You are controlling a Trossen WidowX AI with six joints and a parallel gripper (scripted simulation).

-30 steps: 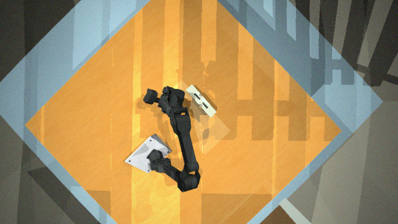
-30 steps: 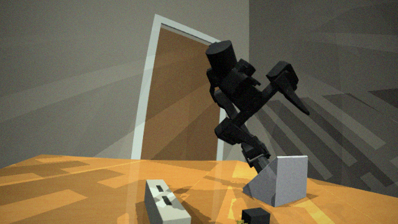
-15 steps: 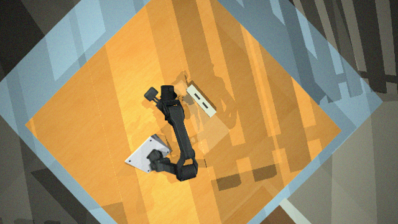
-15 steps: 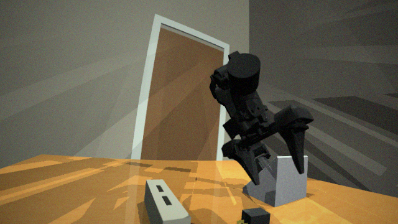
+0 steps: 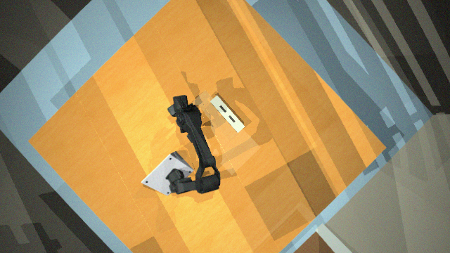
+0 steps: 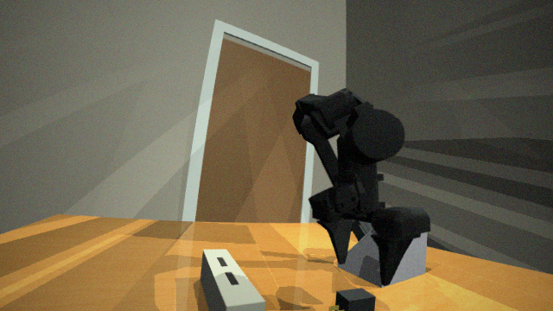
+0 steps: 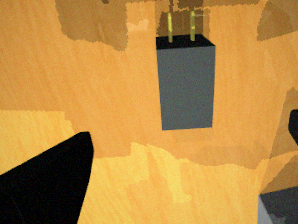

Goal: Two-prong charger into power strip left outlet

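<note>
Now: gripper tip 50 mm above the box-shaped charger, 20 mm short of it and 10 mm to the left of it.
</note>
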